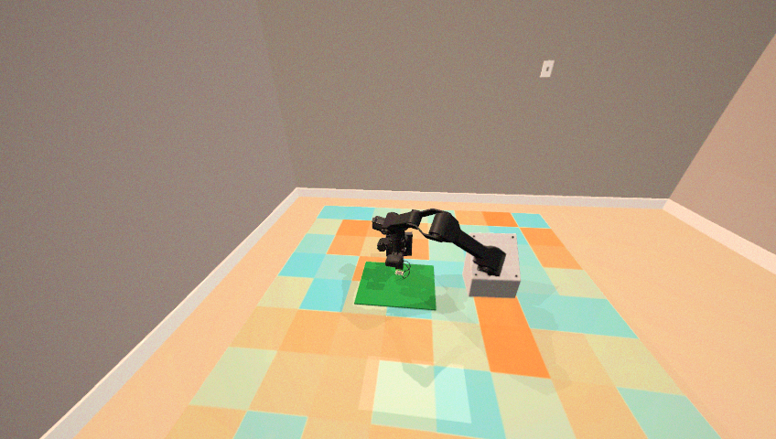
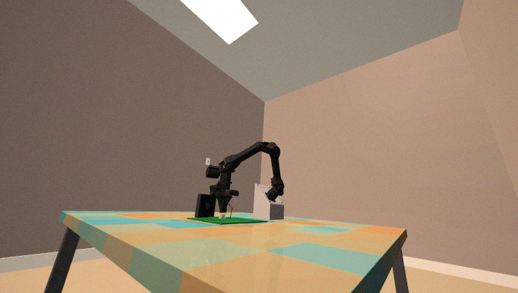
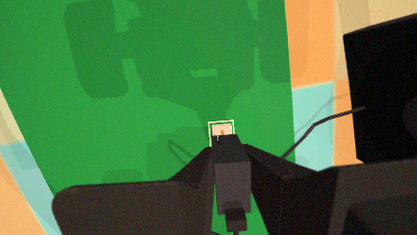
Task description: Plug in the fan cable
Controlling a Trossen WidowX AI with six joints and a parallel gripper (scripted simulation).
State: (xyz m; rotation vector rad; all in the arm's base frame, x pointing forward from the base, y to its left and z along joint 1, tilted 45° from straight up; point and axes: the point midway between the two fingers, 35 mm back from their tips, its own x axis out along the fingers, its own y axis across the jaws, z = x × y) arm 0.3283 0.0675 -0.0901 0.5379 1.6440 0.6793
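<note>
The black plug is 1 cm behind my gripper tip and 1 cm above it. Also, from my gripper tip: green board: 6 cm to the left, 6 cm below, 1 cm behind; black fan: 12 cm to the right, 2 cm ahead, 2 cm above.
</note>
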